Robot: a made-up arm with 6 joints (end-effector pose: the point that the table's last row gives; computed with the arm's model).
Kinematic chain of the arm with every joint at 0, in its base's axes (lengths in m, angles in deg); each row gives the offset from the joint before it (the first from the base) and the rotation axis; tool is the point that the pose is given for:
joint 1: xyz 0 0 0.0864 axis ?
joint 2: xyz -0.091 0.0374 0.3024 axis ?
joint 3: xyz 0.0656 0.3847 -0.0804 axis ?
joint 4: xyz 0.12 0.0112 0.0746 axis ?
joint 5: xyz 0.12 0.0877 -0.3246 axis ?
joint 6: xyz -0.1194 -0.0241 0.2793 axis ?
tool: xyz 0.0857 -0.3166 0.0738
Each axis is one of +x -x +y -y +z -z.
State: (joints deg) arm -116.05 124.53 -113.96 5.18 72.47 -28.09
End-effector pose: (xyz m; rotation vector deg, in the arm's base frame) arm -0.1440 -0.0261 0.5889 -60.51 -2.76 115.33
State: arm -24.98 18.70 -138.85 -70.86 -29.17 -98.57
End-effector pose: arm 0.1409 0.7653 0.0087 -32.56 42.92 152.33
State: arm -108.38 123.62 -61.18 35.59 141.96 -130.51
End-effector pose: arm -0.6461 -0.7670 0.1758 -39.47 -76.99 -9.83
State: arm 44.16 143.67 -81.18 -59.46 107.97 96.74
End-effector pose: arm 0.0233 -0.0440 0.0009 76.94 -44.47 -12.27
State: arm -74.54 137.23 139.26 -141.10 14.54 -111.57
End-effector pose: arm -0.3001 -0.0921 0.5315 -75.47 -20.72 -67.00
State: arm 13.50 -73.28 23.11 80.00 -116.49 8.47
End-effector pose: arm -0.8343 0.7101 0.2798 39.81 -109.59 -134.70
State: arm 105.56 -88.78 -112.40 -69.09 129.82 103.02
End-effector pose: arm 0.1523 -0.1780 0.0717 57.48 -110.79 -32.19
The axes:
joint 1: +z
joint 2: -z
joint 3: -y
joint 4: +x
joint 5: -y
joint 6: +x

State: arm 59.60 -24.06 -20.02 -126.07 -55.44 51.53
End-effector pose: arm -0.3293 0.4336 0.5662 -67.59 -38.39 23.68
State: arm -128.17 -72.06 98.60 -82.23 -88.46 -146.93
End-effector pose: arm 0.3906 -0.1044 0.9797 -57.04 147.18 -57.40
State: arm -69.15 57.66 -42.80 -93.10 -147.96 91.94
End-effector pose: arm -0.0831 -0.2217 0.2054 13.29 -44.19 82.86
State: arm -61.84 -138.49 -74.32 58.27 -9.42 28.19
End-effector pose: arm -0.3877 0.1183 0.0232 16.28 95.75 2.46
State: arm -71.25 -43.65 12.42 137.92 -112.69 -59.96
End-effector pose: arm 1.0265 0.4316 0.9103 27.61 -30.68 96.93
